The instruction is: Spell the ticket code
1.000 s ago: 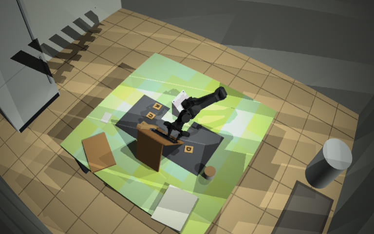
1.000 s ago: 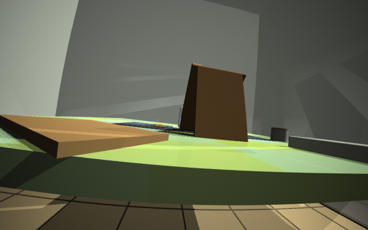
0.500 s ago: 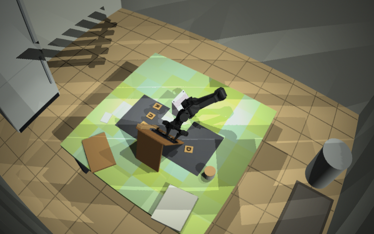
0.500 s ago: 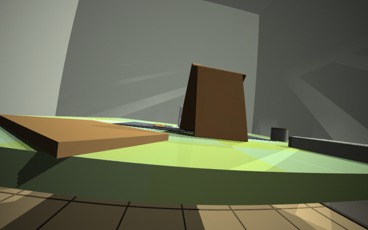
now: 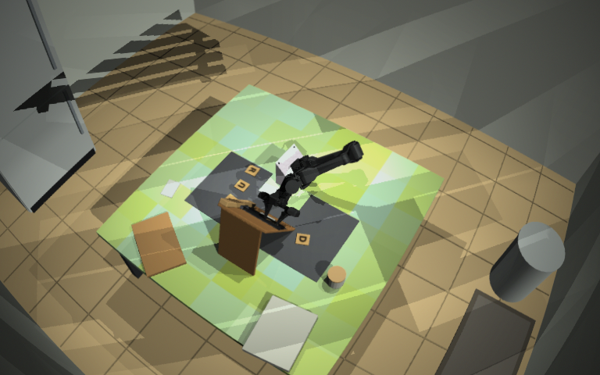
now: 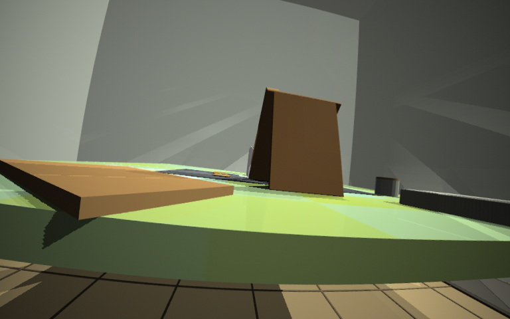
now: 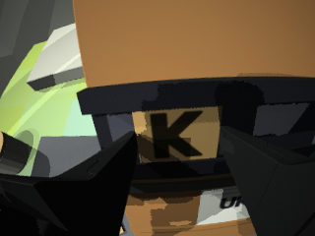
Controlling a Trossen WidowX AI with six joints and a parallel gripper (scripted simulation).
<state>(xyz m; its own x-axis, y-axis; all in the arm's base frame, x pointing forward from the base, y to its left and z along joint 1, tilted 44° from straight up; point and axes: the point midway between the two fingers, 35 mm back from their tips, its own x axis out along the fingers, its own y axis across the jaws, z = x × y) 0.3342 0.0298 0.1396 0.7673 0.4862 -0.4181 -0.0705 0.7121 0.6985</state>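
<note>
Right now my gripper tip is 50 mm past the white ticket, 70 mm to the left of it and 80 mm above it. The rest, counted from my gripper tip: dark mat (160 mm behind, 110 mm to the right, 160 mm below); flat wooden slab (360 mm ahead, 400 mm to the right, 150 mm below); card (90 mm ahead, 590 mm to the right, 150 mm below).
</note>
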